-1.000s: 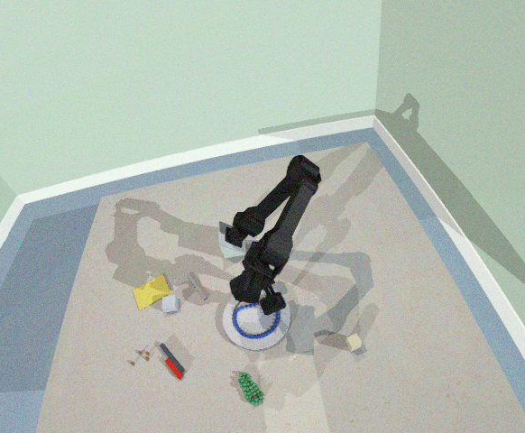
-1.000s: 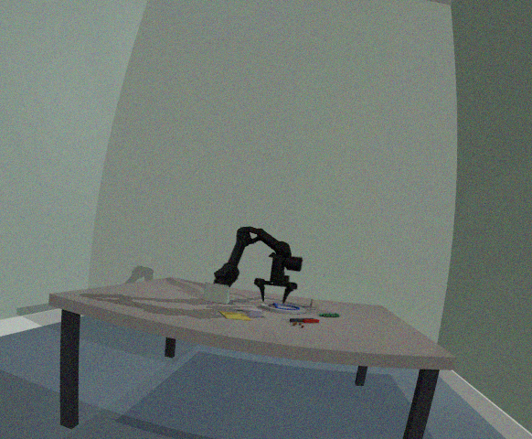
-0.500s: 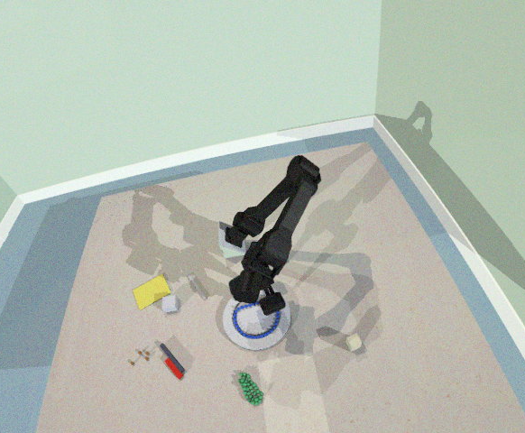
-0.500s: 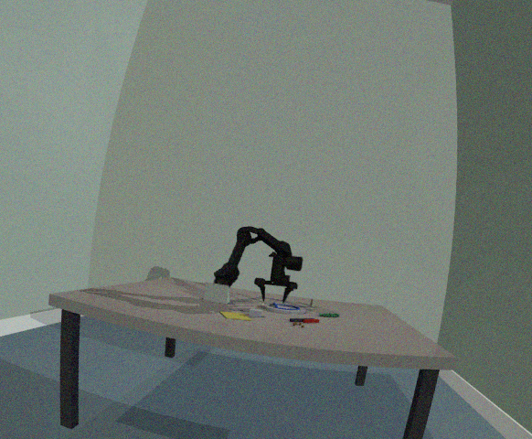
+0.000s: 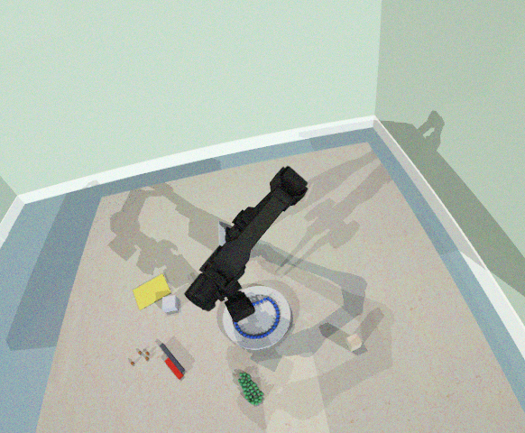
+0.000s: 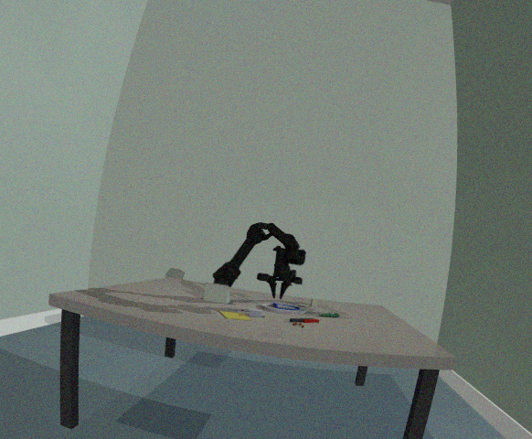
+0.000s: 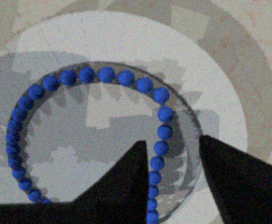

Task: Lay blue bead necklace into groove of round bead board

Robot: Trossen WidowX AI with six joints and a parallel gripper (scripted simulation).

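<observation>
Right now the round bead board is 30 mm ahead of my gripper tip, 50 mm to the left of it and 40 mm below it. Also, from my gripper tip: white cube 40 mm behind, 230 mm to the right, 40 mm below; then grey tool 150 mm ahead, 200 mm to the right, 50 mm below; then stick 100 mm behind, 150 mm to the right, 50 mm below.
</observation>
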